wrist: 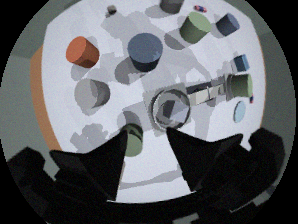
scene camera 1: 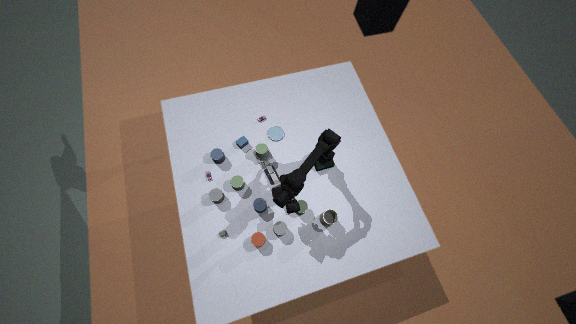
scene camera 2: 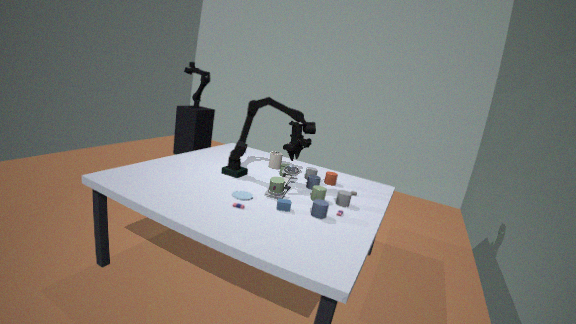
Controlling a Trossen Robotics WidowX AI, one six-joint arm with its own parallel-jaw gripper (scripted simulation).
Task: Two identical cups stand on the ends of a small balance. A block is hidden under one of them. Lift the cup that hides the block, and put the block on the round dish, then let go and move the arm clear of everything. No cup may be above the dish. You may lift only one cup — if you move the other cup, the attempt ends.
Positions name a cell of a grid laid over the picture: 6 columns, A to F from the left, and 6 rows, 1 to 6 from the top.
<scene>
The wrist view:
my gripper: C4
grey cup: B3
orange cup: B2
blue cup: C2
balance: D3
</scene>
